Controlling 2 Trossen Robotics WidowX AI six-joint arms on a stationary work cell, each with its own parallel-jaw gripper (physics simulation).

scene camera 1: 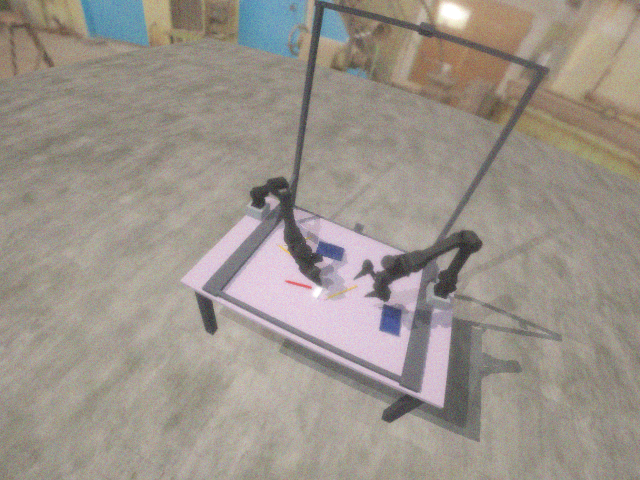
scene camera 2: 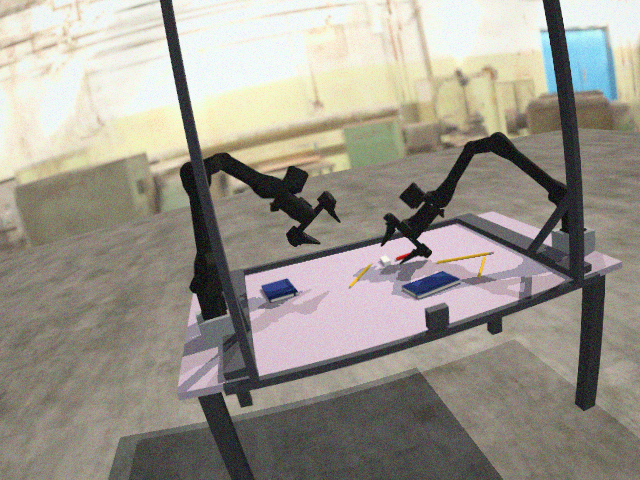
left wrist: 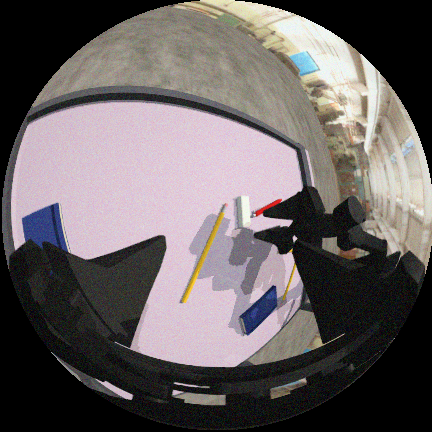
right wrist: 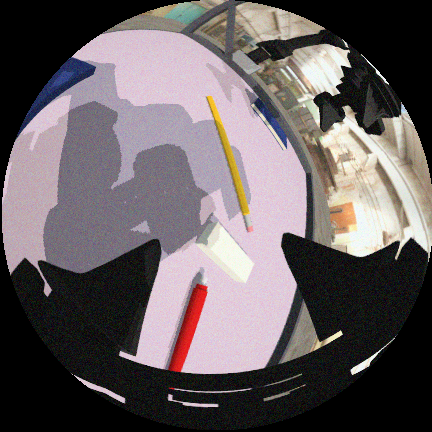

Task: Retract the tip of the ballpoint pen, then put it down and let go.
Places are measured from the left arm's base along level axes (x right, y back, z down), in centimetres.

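Pixels of known places: left gripper, fingertip midpoint: [scene camera 1: 358,288] [scene camera 2: 330,232] [left wrist: 231,245] [right wrist: 340,126]; right gripper, fingertip midpoint: [scene camera 1: 318,283] [scene camera 2: 390,255] [left wrist: 257,225] [right wrist: 221,243]; left arm's base, link origin: [scene camera 1: 440,292] [scene camera 2: 214,313] [right wrist: 251,58]; right arm's base, link origin: [scene camera 1: 258,204].
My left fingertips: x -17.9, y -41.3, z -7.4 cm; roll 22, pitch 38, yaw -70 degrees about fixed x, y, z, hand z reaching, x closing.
Ahead of a thing's pixels: the offset from my left fingertips to its top centre.
The red ballpoint pen {dx +2.5, dy -25.9, dz +13.1 cm} [scene camera 1: 298,284] [scene camera 2: 402,256] [left wrist: 269,207] [right wrist: 190,327] lies on the pale pink table. Its grey conical end is beside the white block; its other end is hidden in the right wrist view, and I cannot tell whether the writing point sticks out. My right gripper [scene camera 2: 393,253] [left wrist: 257,225] [right wrist: 221,243] is open, its fingers spread wide low above the table near the pen, with neither finger seen touching it. My left gripper [scene camera 1: 361,286] [scene camera 2: 329,232] [left wrist: 231,245] is open and empty, high above the table.
A white block {dx +1.4, dy -16.3, dz +13.2 cm} [scene camera 2: 384,260] [right wrist: 226,252] lies close to the pen's grey end. A yellow pencil {dx +5.6, dy -5.7, dz +13.5 cm} [scene camera 2: 359,275] [right wrist: 231,162] lies beyond it. Two more yellow sticks {dx +19.7, dy -35.9, dz +13.7 cm} [scene camera 2: 465,257] {dx +30.4, dy -33.9, dz +13.5 cm} [scene camera 2: 481,266], a large blue book {dx +29.5, dy -16.5, dz +13.2 cm} [scene camera 2: 431,284] and a smaller blue book {dx -1.5, dy +19.3, dz +13.2 cm} [scene camera 2: 279,289] lie on the table.
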